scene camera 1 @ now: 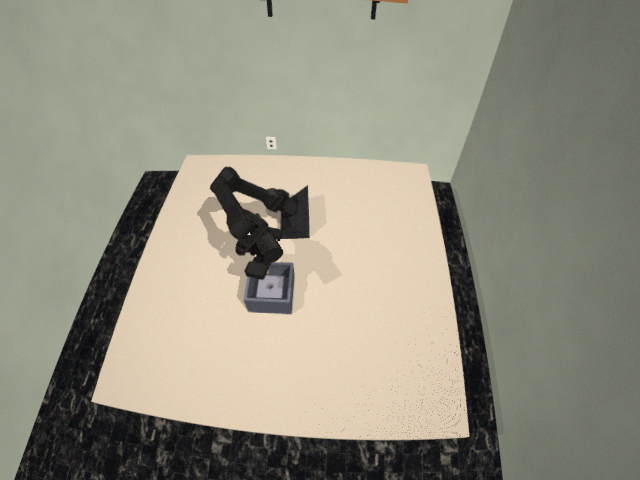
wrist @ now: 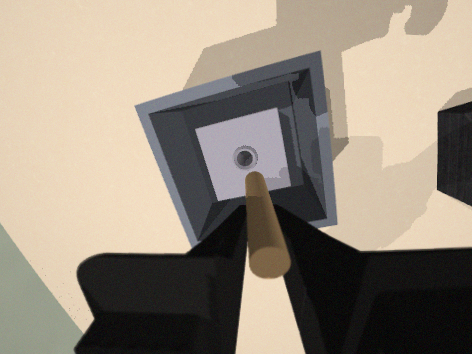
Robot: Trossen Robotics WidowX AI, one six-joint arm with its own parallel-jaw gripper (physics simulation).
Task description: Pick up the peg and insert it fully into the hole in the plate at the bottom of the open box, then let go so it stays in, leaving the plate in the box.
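Seen in the pictures: gripper, fingertip midpoint: (scene camera 1: 267,267) (wrist: 258,212); arm's base at its link origin: (scene camera 1: 292,209).
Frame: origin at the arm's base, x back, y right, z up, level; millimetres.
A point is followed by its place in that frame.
Note:
My gripper (wrist: 258,212) {z 86, x -337, y 35 mm} is shut on the brown round peg (wrist: 260,220) {z 116, x -336, y 49 mm}, which sticks out beyond the fingertips. The peg's far end shows in front of the near part of the pale plate in the wrist view, a little below the hole. The plate (scene camera 1: 264,292) {z -29, x -374, y 54 mm} (wrist: 220,175) {z -29, x -379, y 22 mm} lies at the bottom of the open blue-grey box (scene camera 1: 269,306) {z -28, x -427, y 27 mm} (wrist: 175,185) {z 11, x -417, y 33 mm}. Its round hole (scene camera 1: 269,285) {z -36, x -340, y 42 mm} (wrist: 244,157) is in plain sight with nothing in it. In the scene view the gripper is over the box's back left part, and the peg is hard to make out there.
The black arm (scene camera 1: 227,206) {z 337, x -301, y 130 mm} reaches from its dark base plate (scene camera 1: 297,226) {z -8, x -81, y -29 mm} behind the box. The base's edge (wrist: 452,155) {z -64, x -84, y -14 mm} also shows at the right of the wrist view. The box walls stand up around the plate. Shadows of the arm fall on the table (scene camera 1: 361,335) {z -87, x -483, y -300 mm} and box.

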